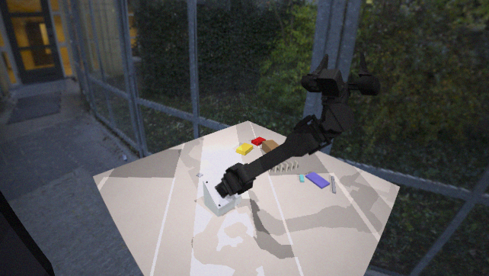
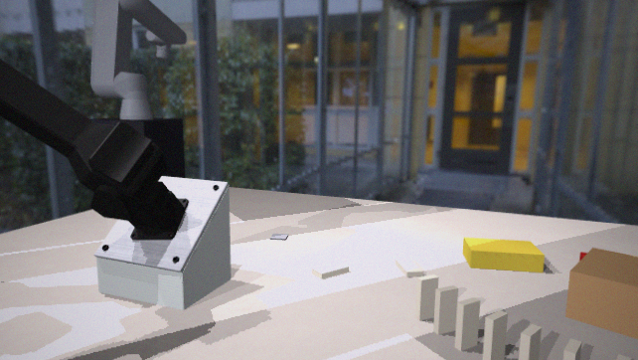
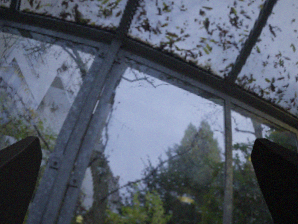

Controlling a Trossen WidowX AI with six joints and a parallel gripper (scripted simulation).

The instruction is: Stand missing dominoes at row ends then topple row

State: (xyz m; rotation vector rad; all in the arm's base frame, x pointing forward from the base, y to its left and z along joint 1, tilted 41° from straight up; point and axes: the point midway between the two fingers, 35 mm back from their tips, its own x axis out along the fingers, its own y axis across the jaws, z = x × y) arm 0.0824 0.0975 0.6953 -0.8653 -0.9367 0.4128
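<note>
My gripper tip is 71 cm above the yellow block, 62 cm to the right of it and 43 cm short of it. Also, from my gripper tip: teal piece (72 cm below, 41 cm ahead, 18 cm to the left); then purple slab (72 cm below, 46 cm ahead, 10 cm to the left); then grey bar (72 cm below, 48 cm ahead, 1 cm to the left).
</note>
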